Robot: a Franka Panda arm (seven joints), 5 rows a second.
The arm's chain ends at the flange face. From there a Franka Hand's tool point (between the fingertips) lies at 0.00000 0.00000 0.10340 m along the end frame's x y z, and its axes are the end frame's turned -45 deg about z.
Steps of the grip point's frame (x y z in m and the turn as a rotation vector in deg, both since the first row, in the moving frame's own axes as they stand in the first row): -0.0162 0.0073 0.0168 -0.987 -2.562 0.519; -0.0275 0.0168 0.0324 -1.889 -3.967 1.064; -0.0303 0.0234 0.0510 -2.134 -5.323 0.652
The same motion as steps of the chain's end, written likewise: -0.0043 0.0121 0.0169 -2.510 -1.114 0.519; -0.0048 0.0239 0.0327 -4.141 -1.469 1.064; -0.0008 0.0285 0.0515 -5.273 -2.255 0.652
